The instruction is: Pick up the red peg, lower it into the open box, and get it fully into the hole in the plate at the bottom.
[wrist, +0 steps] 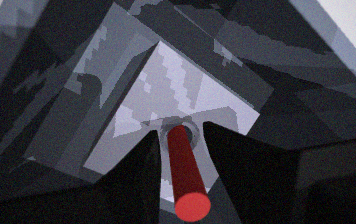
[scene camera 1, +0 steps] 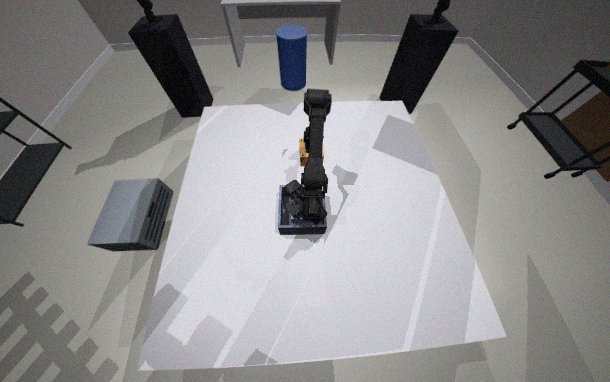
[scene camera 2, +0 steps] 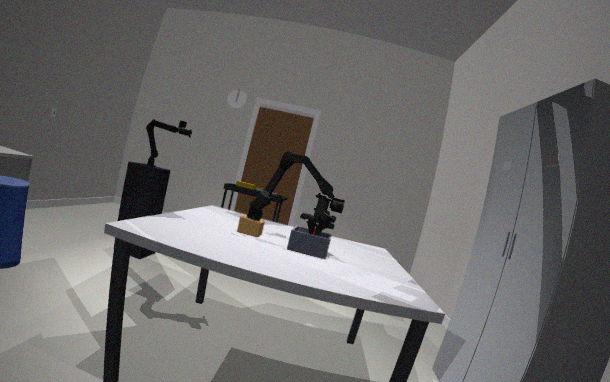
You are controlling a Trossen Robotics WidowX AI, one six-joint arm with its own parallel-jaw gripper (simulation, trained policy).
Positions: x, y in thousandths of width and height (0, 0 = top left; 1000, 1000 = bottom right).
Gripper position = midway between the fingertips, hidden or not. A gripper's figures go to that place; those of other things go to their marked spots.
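My gripper (wrist: 507, 592), 12 cm from the lens. Red peg (wrist: 532, 859), 8 cm from the lens. Light plate (wrist: 468, 404), 12 cm from the lens. Spots on the red peg and the light plate: 7 cm apart.
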